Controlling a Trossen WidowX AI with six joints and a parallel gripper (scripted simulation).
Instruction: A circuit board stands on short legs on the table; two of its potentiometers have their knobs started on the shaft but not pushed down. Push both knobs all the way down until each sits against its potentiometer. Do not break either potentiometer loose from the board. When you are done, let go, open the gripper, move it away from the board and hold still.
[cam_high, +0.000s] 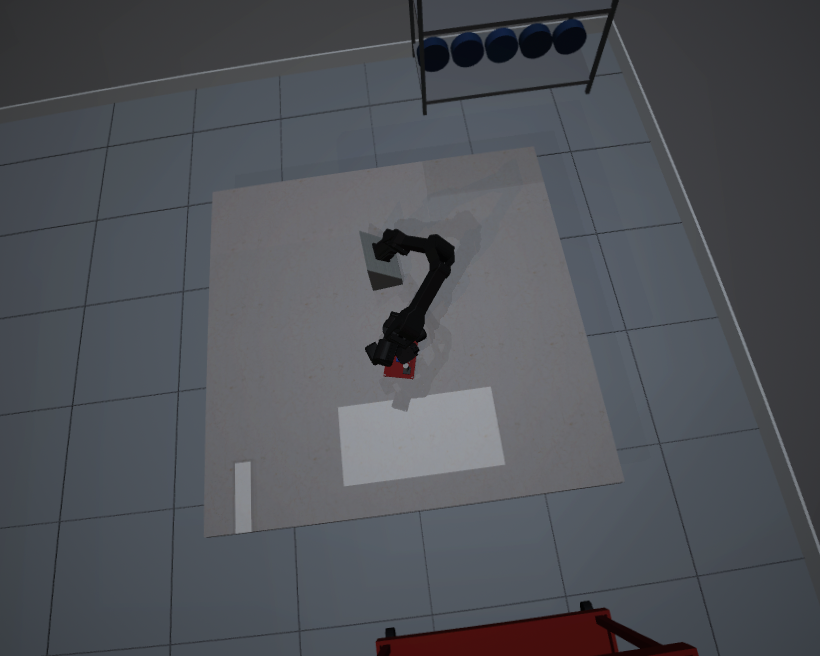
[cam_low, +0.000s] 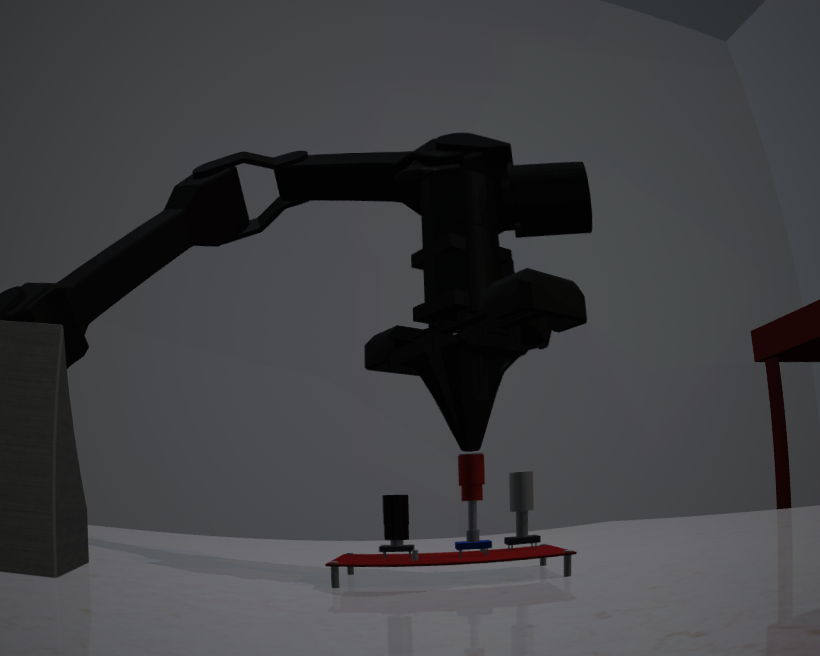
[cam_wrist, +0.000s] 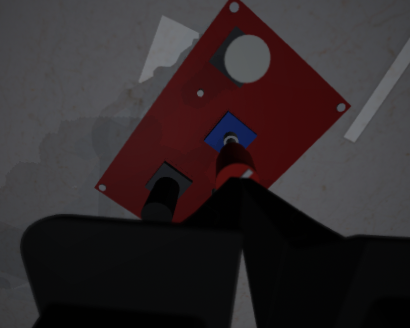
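Now: the red knob 20 mm below my gripper tip. The rest, counted from my gripper tip: black knob 50 mm below, 50 mm behind, 30 mm to the left.
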